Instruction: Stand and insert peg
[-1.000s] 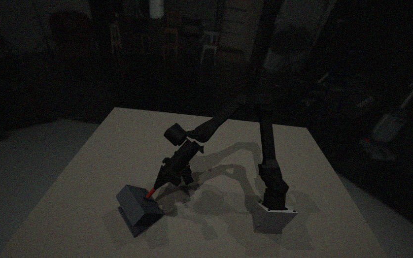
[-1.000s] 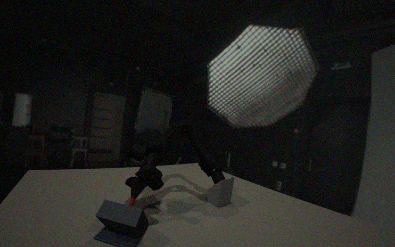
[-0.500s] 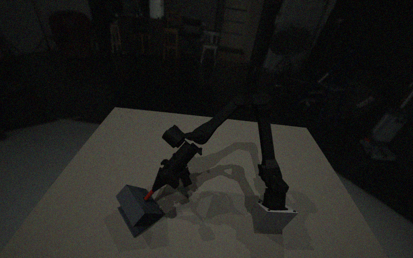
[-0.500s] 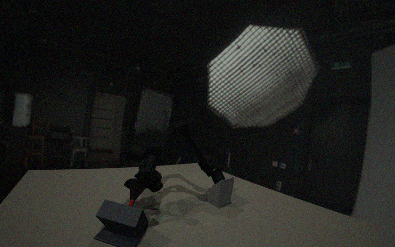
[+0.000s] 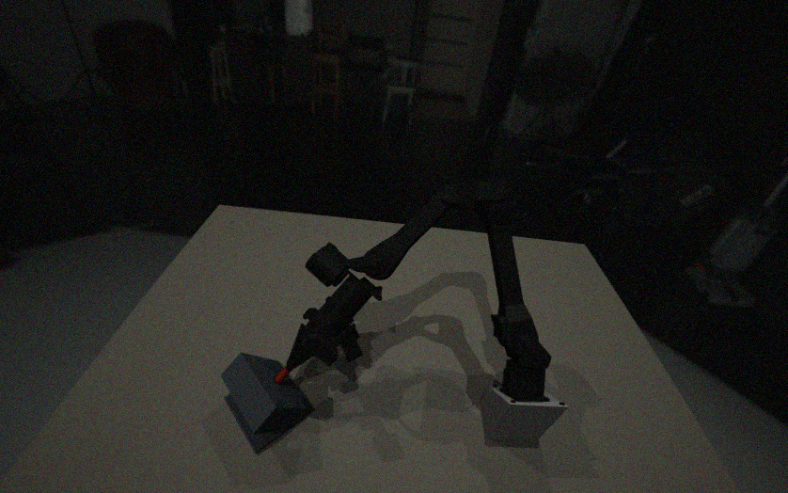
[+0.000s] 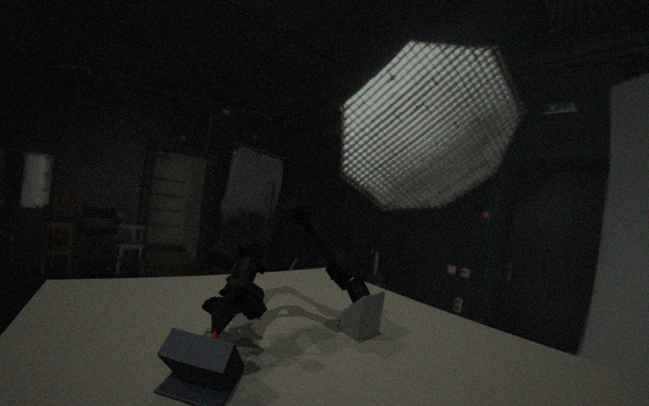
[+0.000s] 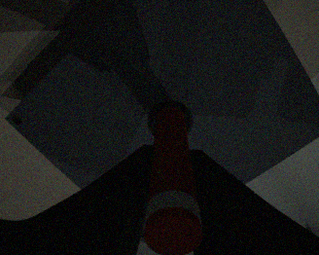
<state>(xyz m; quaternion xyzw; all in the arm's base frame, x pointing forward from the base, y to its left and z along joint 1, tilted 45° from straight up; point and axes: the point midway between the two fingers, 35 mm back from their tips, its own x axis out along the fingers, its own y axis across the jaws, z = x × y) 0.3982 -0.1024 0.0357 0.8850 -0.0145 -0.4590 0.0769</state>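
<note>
Right now the sloped panel is 40 mm ahead of my gripper tip, 30 mm to the left of it and 40 mm below it. From my gripper tip the other things lie so: peg (10 mm behind, 10 mm to the right, 10 mm above).
</note>
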